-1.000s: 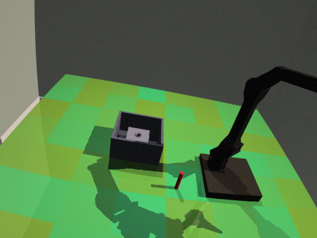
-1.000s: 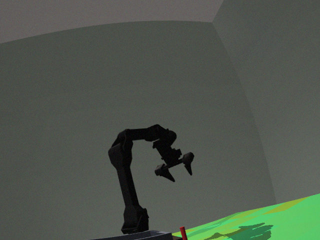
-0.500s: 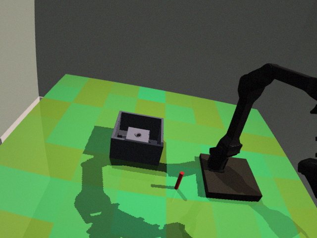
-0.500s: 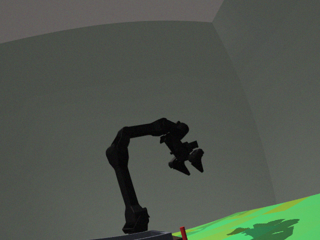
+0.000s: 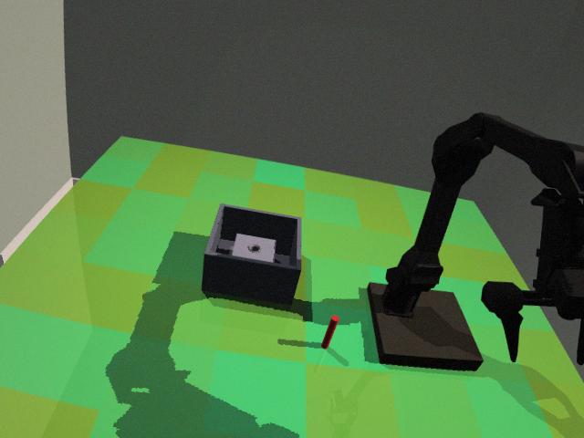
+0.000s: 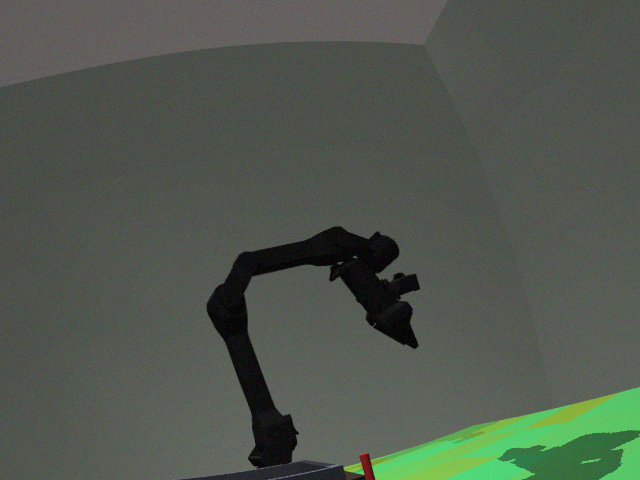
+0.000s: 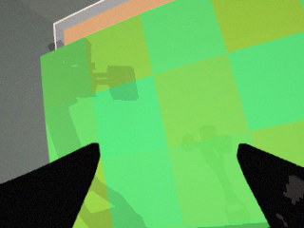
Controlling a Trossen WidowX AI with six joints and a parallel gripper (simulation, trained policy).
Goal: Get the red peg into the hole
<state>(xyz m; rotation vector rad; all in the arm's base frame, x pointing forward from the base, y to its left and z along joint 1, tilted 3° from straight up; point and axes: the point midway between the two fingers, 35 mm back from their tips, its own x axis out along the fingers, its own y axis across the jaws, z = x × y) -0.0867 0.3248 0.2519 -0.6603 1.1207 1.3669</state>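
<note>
My gripper tip is 240 mm short of the red peg, 220 mm above it and 200 mm to the left of it. Also, from my gripper tip: dark box (410 mm ahead, 390 mm to the right, 230 mm below); then grey plate (410 mm ahead, 390 mm to the right, 220 mm below).
</note>
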